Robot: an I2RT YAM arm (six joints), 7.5 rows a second.
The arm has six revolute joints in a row. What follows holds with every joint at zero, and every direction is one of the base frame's. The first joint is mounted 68 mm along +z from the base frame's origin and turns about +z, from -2.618 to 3.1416 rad. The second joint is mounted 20 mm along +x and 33.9 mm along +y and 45.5 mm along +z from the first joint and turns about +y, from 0 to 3.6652 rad. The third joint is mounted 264 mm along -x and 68.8 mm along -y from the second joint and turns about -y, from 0 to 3.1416 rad. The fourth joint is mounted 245 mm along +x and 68.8 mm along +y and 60 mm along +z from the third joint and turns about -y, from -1.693 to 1.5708 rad. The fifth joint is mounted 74 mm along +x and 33.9 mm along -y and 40.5 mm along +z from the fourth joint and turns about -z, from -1.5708 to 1.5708 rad. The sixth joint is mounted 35.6 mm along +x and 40.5 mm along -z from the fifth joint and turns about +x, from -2.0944 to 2.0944 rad. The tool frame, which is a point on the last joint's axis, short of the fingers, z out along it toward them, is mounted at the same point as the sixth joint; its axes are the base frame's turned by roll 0, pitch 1.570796 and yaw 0 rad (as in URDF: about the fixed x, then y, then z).
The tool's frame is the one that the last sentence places.
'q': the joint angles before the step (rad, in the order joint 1, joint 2, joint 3, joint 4, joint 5, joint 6). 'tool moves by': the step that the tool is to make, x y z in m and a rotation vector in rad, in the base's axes. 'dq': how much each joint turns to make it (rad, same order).
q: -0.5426, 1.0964, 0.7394, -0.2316, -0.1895, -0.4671
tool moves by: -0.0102, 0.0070, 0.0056, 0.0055, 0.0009, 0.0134
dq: 0.0013, -0.0571, -0.0046, -0.0568, -0.0124, -0.0033
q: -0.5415, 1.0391, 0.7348, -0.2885, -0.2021, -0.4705
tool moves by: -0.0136, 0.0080, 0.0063, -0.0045, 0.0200, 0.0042
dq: 0.0000, -0.0684, 0.0014, -0.0874, 0.0046, -0.0143
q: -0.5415, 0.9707, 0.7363, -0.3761, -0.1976, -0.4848
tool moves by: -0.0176, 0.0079, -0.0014, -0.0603, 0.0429, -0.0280
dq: 0.0000, -0.0862, -0.0321, -0.0670, 0.0655, -0.0446
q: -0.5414, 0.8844, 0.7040, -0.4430, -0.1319, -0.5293
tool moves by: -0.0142, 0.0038, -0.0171, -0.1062, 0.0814, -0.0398
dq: -0.0008, -0.0663, -0.0802, -0.0076, 0.1102, -0.0842
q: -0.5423, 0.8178, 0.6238, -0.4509, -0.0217, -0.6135
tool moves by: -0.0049, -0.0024, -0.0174, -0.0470, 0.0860, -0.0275
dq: -0.0131, 0.0006, -0.0524, 0.0047, 0.0640, -0.0577
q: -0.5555, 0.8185, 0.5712, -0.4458, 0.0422, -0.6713
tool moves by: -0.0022, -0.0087, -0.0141, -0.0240, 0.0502, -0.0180
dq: -0.0459, 0.0285, -0.0389, 0.0410, 0.0097, -0.0543
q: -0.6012, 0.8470, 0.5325, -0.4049, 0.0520, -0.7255
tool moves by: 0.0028, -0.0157, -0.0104, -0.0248, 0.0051, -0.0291
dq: -0.0614, 0.0661, -0.0239, 0.1023, -0.0093, -0.0386
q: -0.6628, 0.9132, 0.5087, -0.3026, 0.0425, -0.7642
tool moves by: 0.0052, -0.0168, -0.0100, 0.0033, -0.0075, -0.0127
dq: -0.0553, 0.0910, -0.0069, 0.1022, -0.0372, -0.0221
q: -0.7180, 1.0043, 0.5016, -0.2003, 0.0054, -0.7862
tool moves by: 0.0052, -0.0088, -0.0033, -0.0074, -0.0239, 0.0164
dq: -0.0207, 0.0522, 0.0013, 0.0734, -0.0352, -0.0157
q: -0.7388, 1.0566, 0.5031, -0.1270, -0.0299, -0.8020
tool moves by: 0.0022, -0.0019, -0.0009, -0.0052, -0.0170, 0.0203
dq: -0.0035, 0.0139, -0.0030, 0.0326, -0.0233, -0.0088
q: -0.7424, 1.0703, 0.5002, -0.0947, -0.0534, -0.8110
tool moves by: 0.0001, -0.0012, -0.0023, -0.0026, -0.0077, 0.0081
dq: -0.0058, 0.0077, -0.0087, 0.0235, -0.0130, -0.0060
